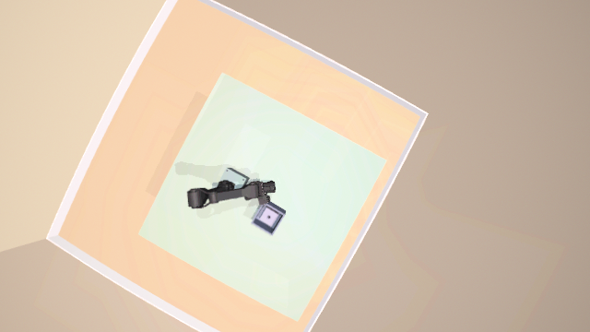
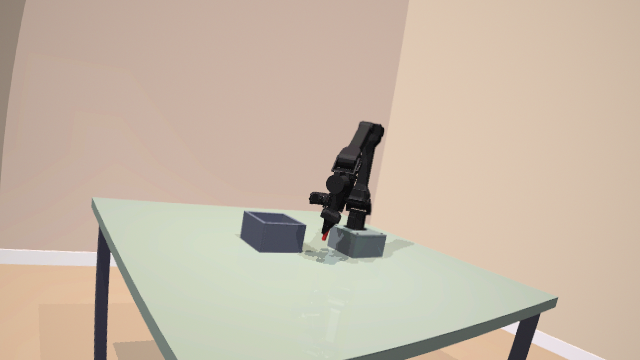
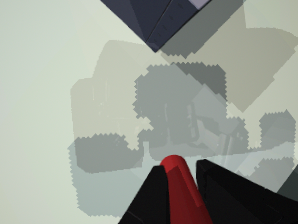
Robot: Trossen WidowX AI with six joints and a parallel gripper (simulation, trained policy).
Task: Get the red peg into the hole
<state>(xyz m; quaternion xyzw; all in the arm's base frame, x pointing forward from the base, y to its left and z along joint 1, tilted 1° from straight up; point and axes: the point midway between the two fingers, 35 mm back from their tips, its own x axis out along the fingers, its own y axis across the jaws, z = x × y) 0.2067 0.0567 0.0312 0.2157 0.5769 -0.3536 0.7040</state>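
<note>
The grey box lies 100 mm ahead of my gripper tip, 140 mm to the right of it and 60 mm below it. Round my gripper tip: red peg: 10 mm behind, 10 mm to the left, 20 mm above.
</note>
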